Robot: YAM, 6 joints.
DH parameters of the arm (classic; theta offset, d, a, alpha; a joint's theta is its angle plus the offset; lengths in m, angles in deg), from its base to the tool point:
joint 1: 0 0.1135 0.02 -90
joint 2: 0 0 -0.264 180
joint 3: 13.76 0 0.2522 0
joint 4: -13.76 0 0.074 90
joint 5: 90 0 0 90
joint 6: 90 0.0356 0 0
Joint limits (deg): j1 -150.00..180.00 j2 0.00..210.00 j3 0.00..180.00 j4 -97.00..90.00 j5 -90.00..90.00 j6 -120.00..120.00
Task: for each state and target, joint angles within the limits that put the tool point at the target. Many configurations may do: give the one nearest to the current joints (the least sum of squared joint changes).
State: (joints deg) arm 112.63 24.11 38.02 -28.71 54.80 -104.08
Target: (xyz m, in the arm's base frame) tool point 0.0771 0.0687 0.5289
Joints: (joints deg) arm 58.94 47.60 80.94 -10.57 59.27 -104.08
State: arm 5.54 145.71 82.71 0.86 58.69 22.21
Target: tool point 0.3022 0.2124 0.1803
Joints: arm 40.03 105.10 63.57 -10.01 62.98 22.21
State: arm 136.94 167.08 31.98 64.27 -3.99 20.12
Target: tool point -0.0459 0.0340 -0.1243
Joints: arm 139.89 177.18 17.97 59.24 -5.74 20.12
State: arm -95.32 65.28 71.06 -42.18 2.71 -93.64
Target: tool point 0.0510 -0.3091 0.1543
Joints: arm -80.52 99.60 59.35 -37.36 0.96 -93.64
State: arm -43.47 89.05 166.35 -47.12 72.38 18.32
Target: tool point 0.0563 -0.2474 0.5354
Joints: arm -69.48 91.81 131.30 -70.87 72.66 18.32
